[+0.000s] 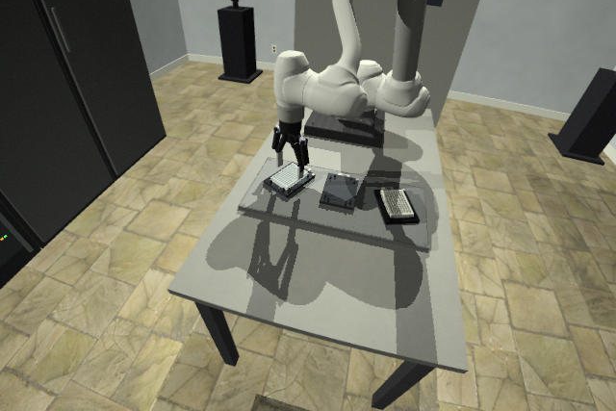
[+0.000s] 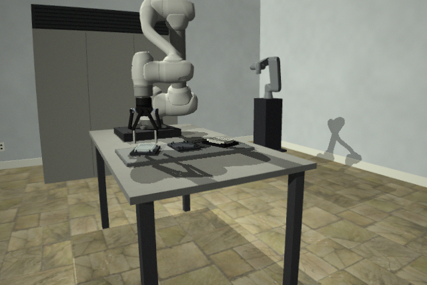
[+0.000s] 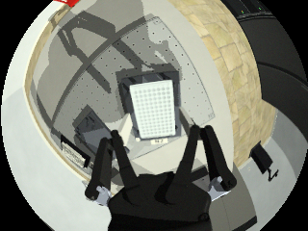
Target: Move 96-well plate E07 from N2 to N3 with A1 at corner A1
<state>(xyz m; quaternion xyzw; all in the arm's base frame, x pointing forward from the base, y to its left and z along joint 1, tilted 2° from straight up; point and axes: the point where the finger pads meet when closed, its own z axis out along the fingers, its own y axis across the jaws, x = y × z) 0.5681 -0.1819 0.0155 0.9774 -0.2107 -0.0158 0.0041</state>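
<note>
My hand is 6 cm above the plate nest N2. The rest, counted from my hand: landing nest N3 (20 cm to the left, 6 cm below).
</note>
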